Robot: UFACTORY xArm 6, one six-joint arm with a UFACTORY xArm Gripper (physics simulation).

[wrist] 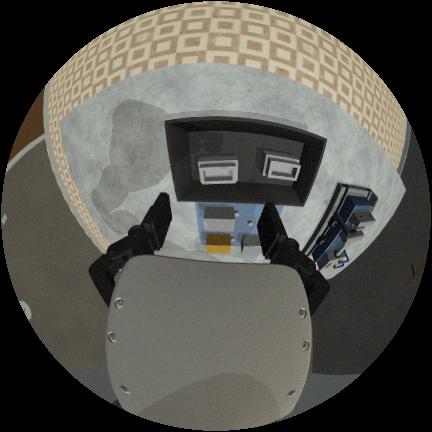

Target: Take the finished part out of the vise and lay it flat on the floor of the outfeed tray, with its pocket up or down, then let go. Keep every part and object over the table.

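Places are measured from the arm's base along level axes (x ahead, y left, z up), in metres.
Where they show: gripper, fingertip midpoint: [215,208].
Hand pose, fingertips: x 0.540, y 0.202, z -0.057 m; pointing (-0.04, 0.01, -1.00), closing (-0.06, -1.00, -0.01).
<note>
Each offset is from my fingertips to the centre of the thing. Level surfaces: height alone.
A dark outfeed tray [246,196] lies on the table in front of my gripper. Two light grey parts are in it, each with a rectangular pocket facing up: one part @(0.106 m down, 0.012 m back, 0.001 m left) [218,177] at the left middle, the other part @(0.106 m down, 0.006 m ahead, 0.099 m right) [276,172] at the right, turned slightly. They stand apart from each other and from the tray walls. Whether each lies fully flat is hard to tell from here. My gripper [215,208] is open and empty, above and short of the tray, apart from both parts. A dark blue device that looks like the vise @(0.086 m down, 0.149 m back, 0.391 m right) [345,217] stands at the right; its jaws are hard to make out.
A blue mat @(0.127 m down) [239,220] next to the tray's near wall carries a grey block @(0.109 m down, 0.123 m back, 0.005 m right) [219,218], a yellow block @(0.109 m down, 0.212 m back, 0.007 m right) [218,243], another grey block @(0.109 m down, 0.211 m back, 0.097 m right) [251,243] and small pegs. The marbled table @(0.135 m down) [240,87] ends at a patterned border. The table's right edge is close behind the blue device.
</note>
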